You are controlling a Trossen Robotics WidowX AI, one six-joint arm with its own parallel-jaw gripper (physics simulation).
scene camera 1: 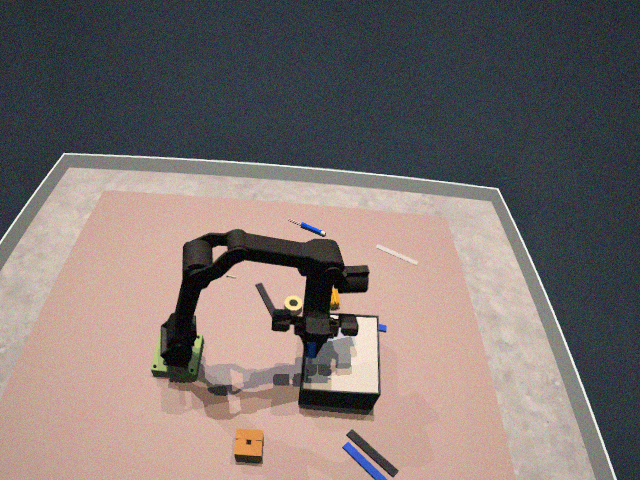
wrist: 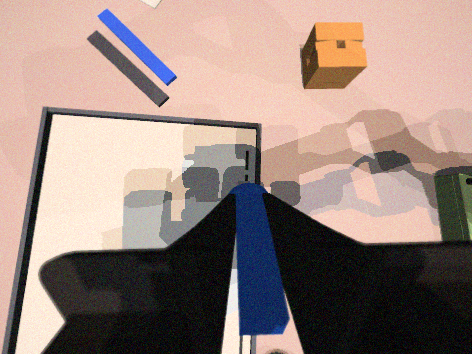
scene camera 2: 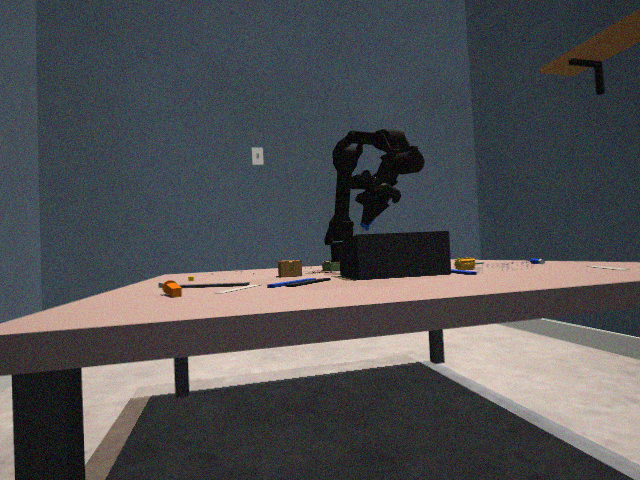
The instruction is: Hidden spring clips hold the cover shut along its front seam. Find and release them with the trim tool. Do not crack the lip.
Scene:
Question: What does my gripper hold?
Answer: A blue trim tool.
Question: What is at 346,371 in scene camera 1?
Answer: A cover.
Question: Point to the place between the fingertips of my gripper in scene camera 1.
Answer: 311,354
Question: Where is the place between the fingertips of my gripper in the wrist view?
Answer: At 248,200

